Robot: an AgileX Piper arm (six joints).
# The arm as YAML. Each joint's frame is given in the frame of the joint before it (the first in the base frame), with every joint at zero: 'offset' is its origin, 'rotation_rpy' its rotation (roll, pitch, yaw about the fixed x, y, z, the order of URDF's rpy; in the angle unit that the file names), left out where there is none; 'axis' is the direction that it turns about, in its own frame. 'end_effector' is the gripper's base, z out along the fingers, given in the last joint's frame.
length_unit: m
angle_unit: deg
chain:
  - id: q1
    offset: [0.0, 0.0, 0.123]
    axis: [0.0, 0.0, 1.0]
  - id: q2
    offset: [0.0, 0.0, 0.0]
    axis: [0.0, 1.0, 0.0]
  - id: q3
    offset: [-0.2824, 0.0, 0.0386]
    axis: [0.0, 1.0, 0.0]
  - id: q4
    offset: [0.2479, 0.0, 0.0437]
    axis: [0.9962, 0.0, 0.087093]
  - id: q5
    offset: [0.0, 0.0, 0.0]
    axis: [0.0, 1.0, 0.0]
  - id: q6
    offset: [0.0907, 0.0, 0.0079]
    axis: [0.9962, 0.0, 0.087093]
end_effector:
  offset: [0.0, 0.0, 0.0]
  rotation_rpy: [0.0, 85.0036, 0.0]
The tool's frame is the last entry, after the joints.
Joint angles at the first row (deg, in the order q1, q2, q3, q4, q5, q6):
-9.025, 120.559, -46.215, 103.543, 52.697, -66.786
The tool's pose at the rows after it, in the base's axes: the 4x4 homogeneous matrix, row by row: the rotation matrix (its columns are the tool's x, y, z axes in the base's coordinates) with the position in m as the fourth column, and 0 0 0 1 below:
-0.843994 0.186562 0.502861 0.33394; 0.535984 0.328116 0.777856 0.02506; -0.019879 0.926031 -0.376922 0.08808; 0 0 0 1
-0.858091 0.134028 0.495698 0.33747; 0.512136 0.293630 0.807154 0.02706; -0.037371 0.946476 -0.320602 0.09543; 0 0 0 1
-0.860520 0.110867 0.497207 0.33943; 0.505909 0.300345 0.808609 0.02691; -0.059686 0.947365 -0.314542 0.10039; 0 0 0 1
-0.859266 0.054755 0.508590 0.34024; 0.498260 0.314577 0.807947 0.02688; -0.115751 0.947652 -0.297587 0.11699; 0 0 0 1
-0.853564 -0.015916 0.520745 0.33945; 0.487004 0.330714 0.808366 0.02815; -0.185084 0.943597 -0.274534 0.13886; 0 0 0 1
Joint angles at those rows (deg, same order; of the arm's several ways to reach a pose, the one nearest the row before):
-9.026, 120.606, -47.735, 103.608, 60.643, -67.951
-9.026, 120.606, -48.824, 103.322, 64.043, -68.374
-9.025, 119.956, -49.314, 102.982, 64.104, -68.560
-9.026, 117.110, -49.432, 102.655, 64.104, -68.992
-8.848, 113.292, -49.432, 102.326, 64.103, -69.406

